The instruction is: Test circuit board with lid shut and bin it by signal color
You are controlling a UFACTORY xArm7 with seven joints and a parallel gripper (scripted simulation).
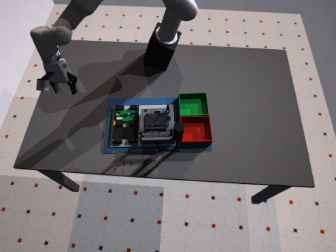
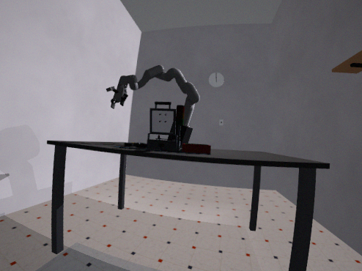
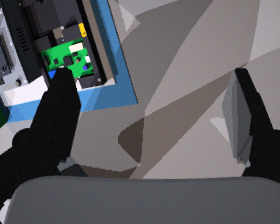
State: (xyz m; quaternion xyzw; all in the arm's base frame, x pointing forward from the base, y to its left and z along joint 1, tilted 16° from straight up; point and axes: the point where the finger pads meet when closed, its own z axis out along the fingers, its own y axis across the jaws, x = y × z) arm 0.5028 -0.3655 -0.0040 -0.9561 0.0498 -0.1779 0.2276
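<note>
My gripper is now 27 cm above the green circuit board, 22 cm to the right of it and 7 cm past it. Also, from my hand: tester lid 43 cm to the left, 11 cm below, 7 cm ahead; green bin 57 cm to the left, 28 cm below, 20 cm behind; red bin 60 cm to the left, 28 cm below, 5 cm behind.
</note>
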